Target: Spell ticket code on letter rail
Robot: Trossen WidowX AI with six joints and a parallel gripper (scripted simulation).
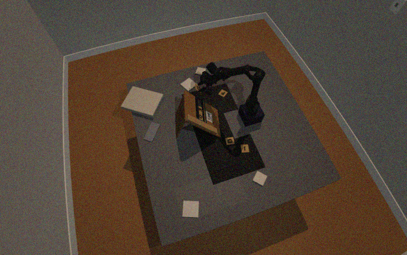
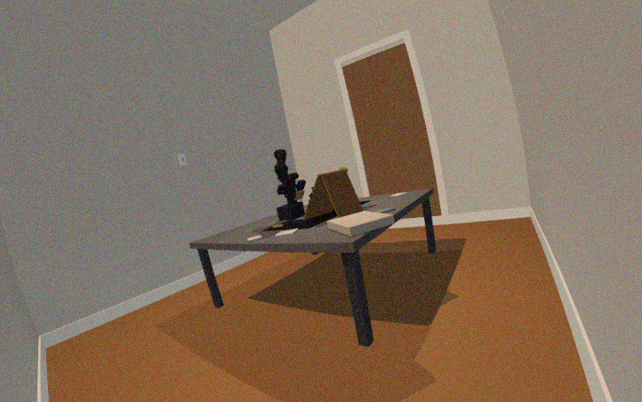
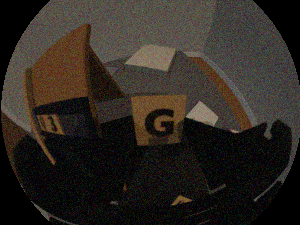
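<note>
The white ticket lies 1 cm behind my gripper tip, 21 cm to the left of it and 8 cm below it. From my gripper tip the other things lie so: black mat 11 cm behind, 28 cm to the left, 17 cm below; then grey slab 42 cm ahead, 14 cm to the left, 17 cm below; then letter tile 22 cm behind, 1 cm to the right, 17 cm below.
</note>
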